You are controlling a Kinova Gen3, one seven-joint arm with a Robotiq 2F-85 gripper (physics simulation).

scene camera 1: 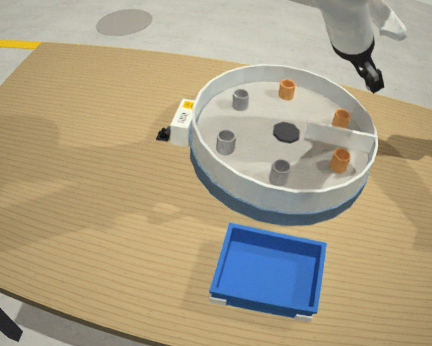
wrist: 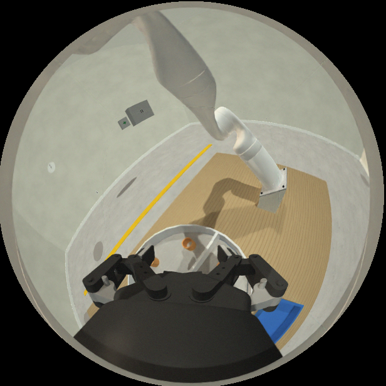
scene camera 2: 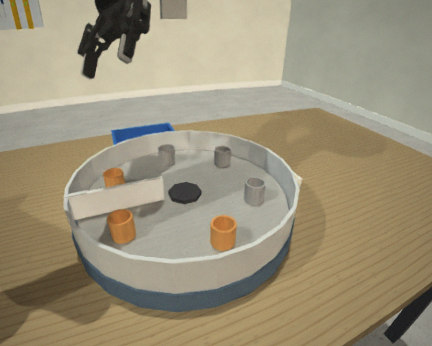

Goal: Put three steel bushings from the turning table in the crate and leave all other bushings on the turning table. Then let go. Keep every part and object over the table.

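Places are measured from the arm's base along level axes (x ahead, y left, z up), in metres.
Pixels of known places: gripper, fingertip midpoint: (scene camera 1: 358,68) (scene camera 2: 104,69).
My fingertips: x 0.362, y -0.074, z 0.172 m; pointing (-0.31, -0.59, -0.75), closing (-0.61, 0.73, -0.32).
For each thing: its middle in the pictures, then the offset to it from my fingertips. "spot": a spot on its surface instead.
- blue crate at the middle of its body: (scene camera 1: 269,273) (scene camera 2: 145,142) dx +0.093, dy +0.306, dz -0.265 m
- white divider at a spot on its surface: (scene camera 2: 117,197) (scene camera 1: 341,134) spot: dx -0.016, dy -0.041, dz -0.208 m
- black hub at the middle of its body: (scene camera 2: 185,192) (scene camera 1: 286,132) dx +0.110, dy -0.036, dz -0.233 m
- white labelled box at a spot on its surface: (scene camera 1: 181,122) spot: dx +0.342, dy +0.002, dz -0.232 m
- black knob at a spot on its surface: (scene camera 1: 163,133) spot: dx +0.386, dy +0.000, dz -0.278 m
Three grey steel bushings stand upright on the turning table (scene camera 1: 300,200) (scene camera 2: 175,275) (wrist: 170,230): one (scene camera 1: 280,172) (scene camera 2: 166,155) on the crate side, one (scene camera 1: 226,142) (scene camera 2: 222,157) beyond it, one (scene camera 1: 240,99) (scene camera 2: 255,191) farthest from the crate. Three orange bushings also stand there: one (scene camera 1: 287,89) (scene camera 2: 223,232) (wrist: 155,262) and two (scene camera 1: 341,119) (scene camera 2: 121,226) (wrist: 188,244), (scene camera 1: 340,161) (scene camera 2: 114,177) on either side of the divider. The blue crate (scene camera 1: 270,272) (scene camera 2: 142,132) (wrist: 280,320) is empty in scene camera 1. My gripper (scene camera 1: 375,86) (scene camera 2: 107,67) (wrist: 185,252) is open and empty, high above the turning table's divider side.
A raised wall rings the turning table, and a white divider (scene camera 1: 340,136) (scene camera 2: 117,197) (wrist: 205,252) runs inward from it. A black hub (scene camera 1: 286,132) (scene camera 2: 185,192) marks the centre. A white labelled box (scene camera 1: 181,122) with a black knob (scene camera 1: 163,133) adjoins the outer side.
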